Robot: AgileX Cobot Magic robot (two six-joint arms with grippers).
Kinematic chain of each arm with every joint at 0, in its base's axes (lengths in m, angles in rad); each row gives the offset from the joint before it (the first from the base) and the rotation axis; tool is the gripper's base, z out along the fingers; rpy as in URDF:
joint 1: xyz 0 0 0.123 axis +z
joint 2: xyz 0 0 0 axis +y
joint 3: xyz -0.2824 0 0.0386 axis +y
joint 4: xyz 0.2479 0 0.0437 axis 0.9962 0 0.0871
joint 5: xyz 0 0 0 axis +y
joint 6: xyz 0.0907 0 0.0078 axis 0.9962 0 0.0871
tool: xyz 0 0 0 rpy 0 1.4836 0
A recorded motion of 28 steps. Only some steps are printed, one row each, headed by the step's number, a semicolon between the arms.
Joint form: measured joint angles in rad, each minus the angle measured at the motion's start. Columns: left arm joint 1, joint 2, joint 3, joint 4, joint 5, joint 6; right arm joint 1, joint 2, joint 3, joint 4, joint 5, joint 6.
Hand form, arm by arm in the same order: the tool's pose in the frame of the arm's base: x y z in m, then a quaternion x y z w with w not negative. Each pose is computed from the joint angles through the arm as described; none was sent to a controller.
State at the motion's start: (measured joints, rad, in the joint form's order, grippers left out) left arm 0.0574 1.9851 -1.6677 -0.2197 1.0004 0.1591; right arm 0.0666 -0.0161 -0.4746 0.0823 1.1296 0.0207
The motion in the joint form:
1: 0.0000 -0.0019 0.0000 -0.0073 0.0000 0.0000; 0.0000 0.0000 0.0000 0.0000 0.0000 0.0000
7: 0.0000 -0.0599 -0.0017 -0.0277 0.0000 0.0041; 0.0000 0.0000 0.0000 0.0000 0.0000 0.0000
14: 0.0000 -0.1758 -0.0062 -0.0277 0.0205 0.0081; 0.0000 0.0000 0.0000 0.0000 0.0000 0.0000
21: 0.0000 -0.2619 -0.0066 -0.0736 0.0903 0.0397; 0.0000 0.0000 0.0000 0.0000 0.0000 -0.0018
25: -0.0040 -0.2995 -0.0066 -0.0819 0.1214 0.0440; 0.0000 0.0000 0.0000 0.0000 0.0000 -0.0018
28: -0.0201 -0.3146 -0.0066 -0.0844 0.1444 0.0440; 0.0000 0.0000 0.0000 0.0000 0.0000 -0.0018
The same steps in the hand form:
1: 0.4289 0.0074 0.2470 0.00579 0.98004 -0.08546 0.17940; -0.0081 0.0062 0.2648 -0.02283 0.87193 0.06227 0.48511
7: 0.4214 0.0054 0.2725 0.00692 0.97340 -0.09256 0.20948; -0.0081 0.0062 0.2648 -0.02283 0.87193 0.06227 0.48511
14: 0.4000 0.0039 0.3206 0.01645 0.96185 -0.08956 0.25799; -0.0081 0.0062 0.2648 -0.02283 0.87193 0.06227 0.48511
21: 0.3763 -0.0018 0.3521 0.03561 0.95609 -0.10901 0.26969; -0.0081 0.0062 0.2648 -0.02361 0.87191 0.06183 0.48517
25: 0.3651 -0.0049 0.3649 0.04362 0.95421 -0.11360 0.27327; -0.0081 0.0062 0.2648 -0.02361 0.87191 0.06183 0.48517
28: 0.3595 -0.0114 0.3694 0.05397 0.95443 -0.11797 0.26876; -0.0081 0.0062 0.2648 -0.02361 0.87191 0.06183 0.48517

